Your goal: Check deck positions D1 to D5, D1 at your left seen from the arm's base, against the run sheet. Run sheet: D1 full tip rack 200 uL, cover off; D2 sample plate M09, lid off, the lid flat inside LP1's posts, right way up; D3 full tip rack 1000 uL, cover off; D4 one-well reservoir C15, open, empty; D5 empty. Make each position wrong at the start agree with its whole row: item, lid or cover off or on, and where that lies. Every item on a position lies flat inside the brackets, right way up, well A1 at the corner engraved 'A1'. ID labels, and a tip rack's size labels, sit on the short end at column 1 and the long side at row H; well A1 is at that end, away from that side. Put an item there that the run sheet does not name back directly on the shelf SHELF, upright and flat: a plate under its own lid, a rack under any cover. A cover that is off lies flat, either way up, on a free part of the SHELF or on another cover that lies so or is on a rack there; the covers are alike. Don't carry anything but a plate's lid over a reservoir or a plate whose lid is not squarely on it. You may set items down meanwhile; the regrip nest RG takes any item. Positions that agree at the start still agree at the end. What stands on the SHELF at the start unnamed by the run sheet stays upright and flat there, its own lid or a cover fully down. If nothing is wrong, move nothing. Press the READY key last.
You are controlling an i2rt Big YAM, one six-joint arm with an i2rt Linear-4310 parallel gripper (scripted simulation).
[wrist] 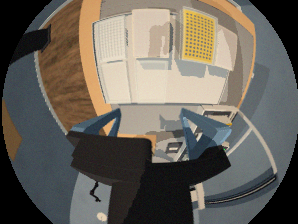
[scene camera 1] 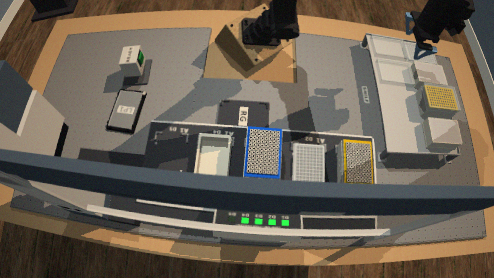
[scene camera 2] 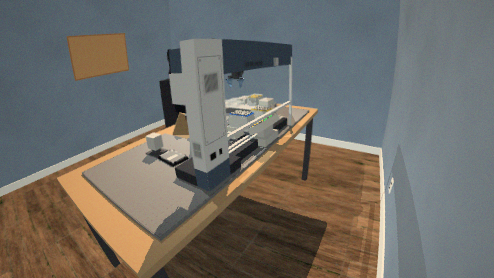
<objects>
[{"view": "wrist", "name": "my gripper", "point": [150,111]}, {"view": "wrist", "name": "clear tip-rack cover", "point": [114,77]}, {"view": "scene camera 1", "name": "my gripper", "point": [411,46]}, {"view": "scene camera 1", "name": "clear tip-rack cover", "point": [386,47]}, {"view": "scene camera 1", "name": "white sample plate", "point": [316,170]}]
</objects>
